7 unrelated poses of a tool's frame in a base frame.
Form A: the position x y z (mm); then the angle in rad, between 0 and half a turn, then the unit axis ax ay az.
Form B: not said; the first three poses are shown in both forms.
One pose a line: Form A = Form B
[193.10, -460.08, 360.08, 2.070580, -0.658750, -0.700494, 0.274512] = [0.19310, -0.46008, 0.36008, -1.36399, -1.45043, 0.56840]
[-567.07, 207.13, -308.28, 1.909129, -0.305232, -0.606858, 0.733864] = [-0.56707, 0.20713, -0.30828, -0.58273, -1.15857, 1.40104]
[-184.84, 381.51, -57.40, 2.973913, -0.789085, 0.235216, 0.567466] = [-0.18484, 0.38151, -0.05740, -2.34667, 0.69951, 1.68760]
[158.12, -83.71, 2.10, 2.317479, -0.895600, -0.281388, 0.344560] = [0.15812, -0.08371, 0.00210, -2.07553, -0.65211, 0.79851]
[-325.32, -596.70, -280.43, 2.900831, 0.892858, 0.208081, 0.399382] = [-0.32532, -0.59670, -0.28043, 2.59003, 0.60361, 1.15854]
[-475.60, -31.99, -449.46, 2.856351, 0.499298, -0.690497, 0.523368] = [-0.47560, -0.03199, -0.44946, 1.42617, -1.97230, 1.49492]
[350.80, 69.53, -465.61, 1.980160, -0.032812, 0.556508, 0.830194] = [0.35080, 0.06953, -0.46561, -0.06497, 1.10197, 1.64392]
